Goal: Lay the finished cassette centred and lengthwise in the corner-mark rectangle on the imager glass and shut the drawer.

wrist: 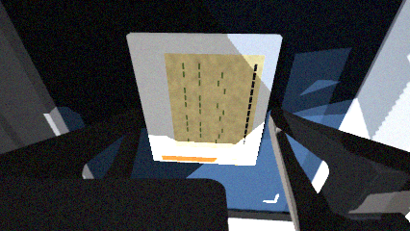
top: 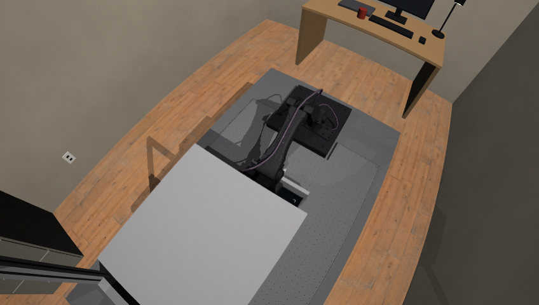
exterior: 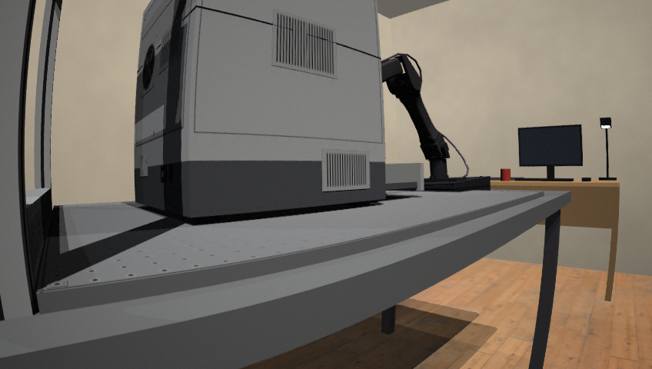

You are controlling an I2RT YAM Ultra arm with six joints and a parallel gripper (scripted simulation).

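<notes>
Right now my hand is 10 mm above the finished cassette. The rest, counted from my hand: drawer 10 mm ahead, 10 mm above.
</notes>
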